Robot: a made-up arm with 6 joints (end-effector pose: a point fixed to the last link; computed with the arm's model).
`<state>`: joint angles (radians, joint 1 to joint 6).
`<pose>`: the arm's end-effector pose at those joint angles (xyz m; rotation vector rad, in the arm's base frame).
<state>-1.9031 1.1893 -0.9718 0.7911 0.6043 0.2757</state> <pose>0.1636 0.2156 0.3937 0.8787 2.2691 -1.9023</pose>
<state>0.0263 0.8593 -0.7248 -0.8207 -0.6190 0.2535</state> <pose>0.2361 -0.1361 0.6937 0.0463 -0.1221 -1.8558</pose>
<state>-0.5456 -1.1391 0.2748 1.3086 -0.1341 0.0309</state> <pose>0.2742 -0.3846 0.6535 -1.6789 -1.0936 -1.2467</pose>
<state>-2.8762 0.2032 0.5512 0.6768 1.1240 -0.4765</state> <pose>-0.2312 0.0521 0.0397 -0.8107 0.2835 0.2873</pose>
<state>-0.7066 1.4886 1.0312 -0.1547 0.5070 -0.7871</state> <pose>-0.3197 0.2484 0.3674 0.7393 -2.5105 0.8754</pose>
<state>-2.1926 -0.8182 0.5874 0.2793 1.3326 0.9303</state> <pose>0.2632 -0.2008 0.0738 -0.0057 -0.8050 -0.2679</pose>
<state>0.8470 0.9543 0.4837 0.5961 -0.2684 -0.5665</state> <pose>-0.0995 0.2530 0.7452 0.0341 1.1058 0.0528</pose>
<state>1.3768 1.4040 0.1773 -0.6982 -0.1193 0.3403</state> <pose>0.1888 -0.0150 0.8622 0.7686 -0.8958 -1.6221</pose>
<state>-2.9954 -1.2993 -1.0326 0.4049 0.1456 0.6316</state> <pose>-0.5417 -0.4094 0.4489 0.2279 0.7067 1.5374</pose>
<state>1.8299 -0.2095 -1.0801 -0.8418 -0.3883 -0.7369</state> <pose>-0.3415 -0.1472 0.8545 1.0531 0.3049 -0.0076</pose>
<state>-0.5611 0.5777 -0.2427 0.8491 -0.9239 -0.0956</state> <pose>0.2538 0.0524 0.6542 0.8462 1.2490 -0.5671</pose>
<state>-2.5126 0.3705 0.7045 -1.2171 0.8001 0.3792</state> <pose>-0.2199 0.3276 0.7295 1.6368 -1.8435 0.4674</pose>
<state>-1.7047 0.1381 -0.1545 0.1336 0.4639 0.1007</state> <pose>0.2198 0.1559 0.2877 -0.5488 -1.9224 1.1571</pose>
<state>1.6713 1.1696 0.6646 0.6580 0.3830 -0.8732</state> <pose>-0.2517 0.2766 0.7268 -0.0254 1.0600 0.3325</pose>
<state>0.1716 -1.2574 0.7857 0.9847 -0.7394 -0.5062</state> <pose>-0.0184 -0.3008 1.0165 0.9924 1.0286 2.5308</pose>
